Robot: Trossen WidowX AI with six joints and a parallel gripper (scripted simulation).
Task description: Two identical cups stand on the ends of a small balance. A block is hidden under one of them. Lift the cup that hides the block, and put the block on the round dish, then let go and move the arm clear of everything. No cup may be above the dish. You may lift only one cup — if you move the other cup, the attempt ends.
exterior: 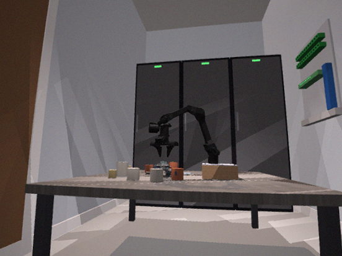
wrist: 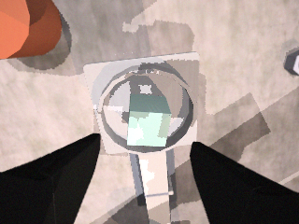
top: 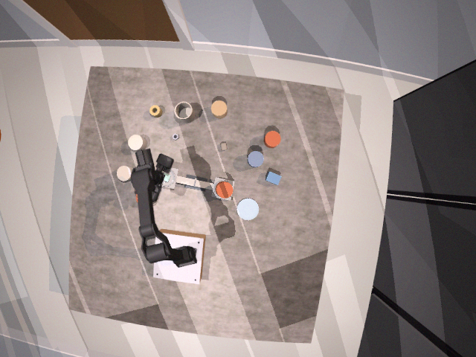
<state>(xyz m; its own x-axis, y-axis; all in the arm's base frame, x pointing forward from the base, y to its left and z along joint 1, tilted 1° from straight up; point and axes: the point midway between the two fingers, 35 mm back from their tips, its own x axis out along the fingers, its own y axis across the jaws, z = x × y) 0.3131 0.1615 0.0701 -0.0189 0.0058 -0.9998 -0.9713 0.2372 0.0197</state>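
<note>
Now: the round pale blue dish 38 cm to the right of my gripper tip, 13 cm below it and 7 cm behind it. Also, from my gripper tip: balance beam: 12 cm to the right, 9 cm below; then tape ring: 29 cm ahead, 13 cm to the left, 11 cm below; then small nut: 19 cm ahead, 12 cm below, 1 cm to the left.
</note>
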